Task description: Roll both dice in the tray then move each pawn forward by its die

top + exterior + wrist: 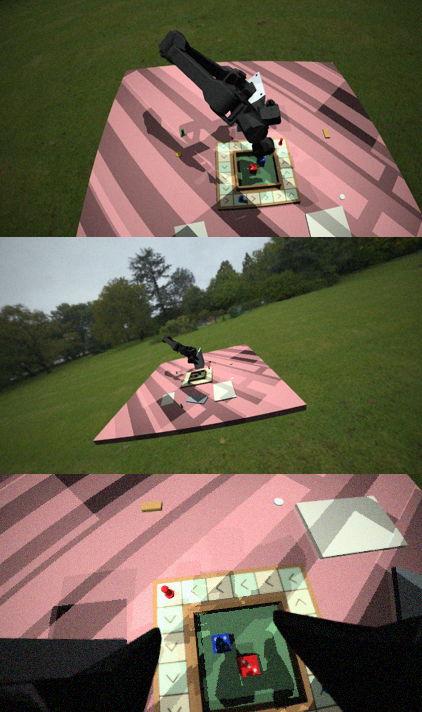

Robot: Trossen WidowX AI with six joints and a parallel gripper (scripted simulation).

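The red pawn is 11 cm below my gripper tip, 8 cm to the left of it and 7 cm behind it. Also, from my gripper tip: blue pawn (14 cm ahead, 12 cm to the right, 11 cm below); then green sunken tray (13 cm below, 4 cm to the right, 3 cm ahead); then tan block (32 cm to the left, 14 cm below, 8 cm behind).
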